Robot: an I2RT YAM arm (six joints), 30 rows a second.
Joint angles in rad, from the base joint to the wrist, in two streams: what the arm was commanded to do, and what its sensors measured. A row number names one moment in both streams.
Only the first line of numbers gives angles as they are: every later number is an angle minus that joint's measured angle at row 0.
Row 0, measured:
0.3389, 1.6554, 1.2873, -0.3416, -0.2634, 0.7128
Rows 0 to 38, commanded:
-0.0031, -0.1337, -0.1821, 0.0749, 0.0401, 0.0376
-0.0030, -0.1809, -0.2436, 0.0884, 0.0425, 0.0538
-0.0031, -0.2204, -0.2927, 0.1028, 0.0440, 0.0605
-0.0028, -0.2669, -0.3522, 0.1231, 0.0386, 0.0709
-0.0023, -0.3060, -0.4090, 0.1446, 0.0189, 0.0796
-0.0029, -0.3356, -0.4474, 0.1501, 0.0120, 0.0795
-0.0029, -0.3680, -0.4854, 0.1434, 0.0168, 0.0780
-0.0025, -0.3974, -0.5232, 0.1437, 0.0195, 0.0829
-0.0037, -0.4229, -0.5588, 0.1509, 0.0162, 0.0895
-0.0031, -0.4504, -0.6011, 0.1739, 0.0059, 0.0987
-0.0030, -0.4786, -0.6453, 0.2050, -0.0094, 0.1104
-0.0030, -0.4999, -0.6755, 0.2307, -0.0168, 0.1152
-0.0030, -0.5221, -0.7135, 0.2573, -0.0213, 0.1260
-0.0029, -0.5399, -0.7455, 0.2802, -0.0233, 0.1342
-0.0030, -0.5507, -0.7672, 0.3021, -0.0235, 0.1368
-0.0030, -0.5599, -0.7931, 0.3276, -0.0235, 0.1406
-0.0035, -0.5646, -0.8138, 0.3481, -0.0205, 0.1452
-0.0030, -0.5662, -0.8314, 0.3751, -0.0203, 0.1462
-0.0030, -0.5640, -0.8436, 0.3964, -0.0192, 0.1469
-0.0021, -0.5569, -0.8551, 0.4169, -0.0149, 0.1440
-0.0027, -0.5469, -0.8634, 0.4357, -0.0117, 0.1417
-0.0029, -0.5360, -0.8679, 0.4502, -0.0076, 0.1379
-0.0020, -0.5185, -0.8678, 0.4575, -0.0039, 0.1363
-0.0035, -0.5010, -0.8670, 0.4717, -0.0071, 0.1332
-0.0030, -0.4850, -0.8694, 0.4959, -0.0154, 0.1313
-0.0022, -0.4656, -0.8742, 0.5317, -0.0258, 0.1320
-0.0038, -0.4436, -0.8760, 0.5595, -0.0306, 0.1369
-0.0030, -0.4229, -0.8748, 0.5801, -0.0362, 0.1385
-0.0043, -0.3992, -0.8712, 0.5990, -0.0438, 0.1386
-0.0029, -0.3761, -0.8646, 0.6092, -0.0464, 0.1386
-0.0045, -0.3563, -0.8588, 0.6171, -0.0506, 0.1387
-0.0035, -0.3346, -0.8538, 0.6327, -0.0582, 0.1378
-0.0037, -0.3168, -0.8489, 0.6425, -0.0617, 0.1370
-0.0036, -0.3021, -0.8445, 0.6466, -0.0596, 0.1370
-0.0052, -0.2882, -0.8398, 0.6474, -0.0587, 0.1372
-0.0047, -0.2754, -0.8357, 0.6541, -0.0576, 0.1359
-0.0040, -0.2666, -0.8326, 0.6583, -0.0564, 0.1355
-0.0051, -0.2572, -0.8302, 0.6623, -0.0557, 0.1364
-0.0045, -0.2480, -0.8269, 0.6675, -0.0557, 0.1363
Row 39, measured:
-0.0015, -0.2682, -0.8579, 0.6187, -0.0450, 0.1209
